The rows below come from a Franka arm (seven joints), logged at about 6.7 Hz.
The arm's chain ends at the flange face. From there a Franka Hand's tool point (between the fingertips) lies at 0.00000 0.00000 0.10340 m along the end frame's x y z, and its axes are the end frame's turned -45 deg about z.
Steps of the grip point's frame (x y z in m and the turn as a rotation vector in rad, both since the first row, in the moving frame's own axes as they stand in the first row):
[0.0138 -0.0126 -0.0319 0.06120 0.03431 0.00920]
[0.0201 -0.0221 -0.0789 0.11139 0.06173 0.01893]
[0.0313 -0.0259 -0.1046 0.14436 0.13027 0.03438]
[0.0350 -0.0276 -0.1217 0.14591 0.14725 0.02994]
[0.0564 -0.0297 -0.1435 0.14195 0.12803 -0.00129]
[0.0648 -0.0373 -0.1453 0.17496 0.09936 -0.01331]
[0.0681 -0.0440 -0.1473 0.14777 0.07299 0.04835]
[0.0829 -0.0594 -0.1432 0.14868 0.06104 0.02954]
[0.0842 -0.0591 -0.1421 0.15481 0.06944 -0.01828]
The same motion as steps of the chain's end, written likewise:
[0.0028 -0.0117 -0.0316 0.06754 -0.01901 0.00920]
[0.0021 -0.0172 -0.0781 0.12241 -0.03511 0.01893]
[0.0045 -0.0205 -0.1027 0.19419 -0.00996 0.03438]
[0.0048 -0.0230 -0.1195 0.20730 0.00095 0.02994]
[0.0199 -0.0413 -0.1416 0.19090 -0.00984 -0.00129]
[0.0251 -0.0523 -0.1432 0.19397 -0.05346 -0.01331]
[0.0221 -0.0631 -0.1459 0.15610 -0.05288 0.04835]
[0.0228 -0.0853 -0.1419 0.14829 -0.06197 0.02954]
[0.0241 -0.0851 -0.1406 0.15857 -0.06037 -0.01828]

